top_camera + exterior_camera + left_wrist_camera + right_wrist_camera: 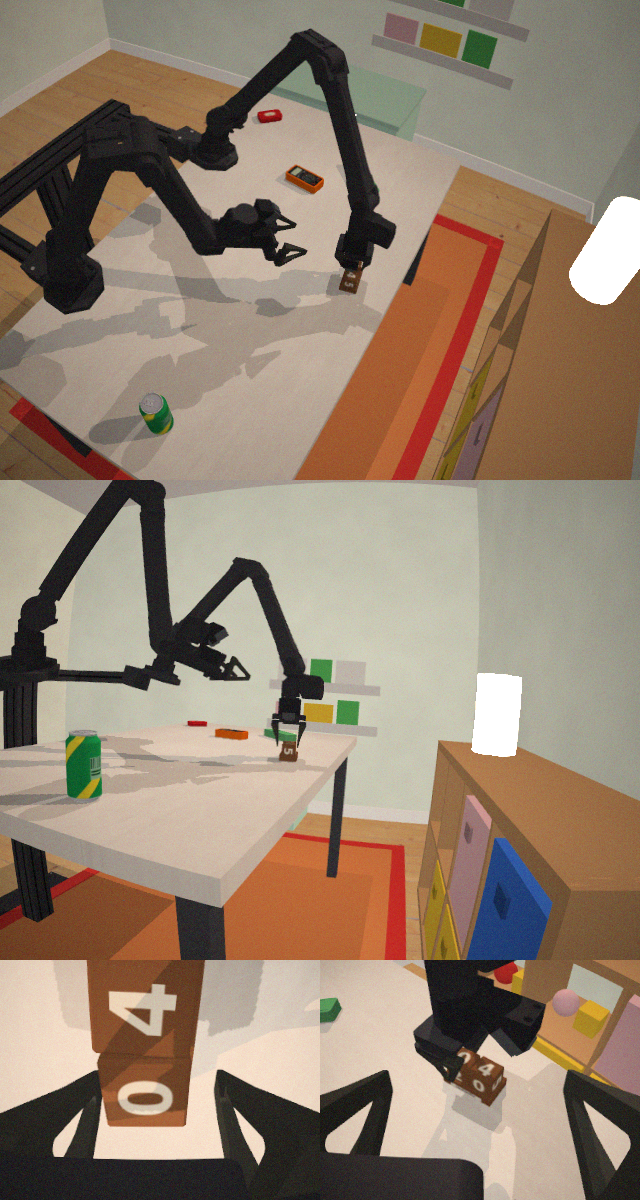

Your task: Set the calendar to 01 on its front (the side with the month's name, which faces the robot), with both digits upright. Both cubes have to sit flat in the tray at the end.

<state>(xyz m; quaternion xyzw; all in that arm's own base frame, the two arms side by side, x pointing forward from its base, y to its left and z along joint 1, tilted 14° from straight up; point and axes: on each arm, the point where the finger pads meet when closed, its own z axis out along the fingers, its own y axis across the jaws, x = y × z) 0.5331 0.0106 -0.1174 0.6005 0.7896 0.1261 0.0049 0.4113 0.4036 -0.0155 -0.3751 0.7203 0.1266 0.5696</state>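
Right now the brown tray is 1 cm ahead of my left hand, 2 cm to the right of it and 3 cm below it. Also, from my left hand: red item (65 cm behind, 58 cm to the left, 2 cm below); then brown number cube (1 cm ahead, 1 cm below); then orange multimeter (32 cm behind, 29 cm to the left, 3 cm below).
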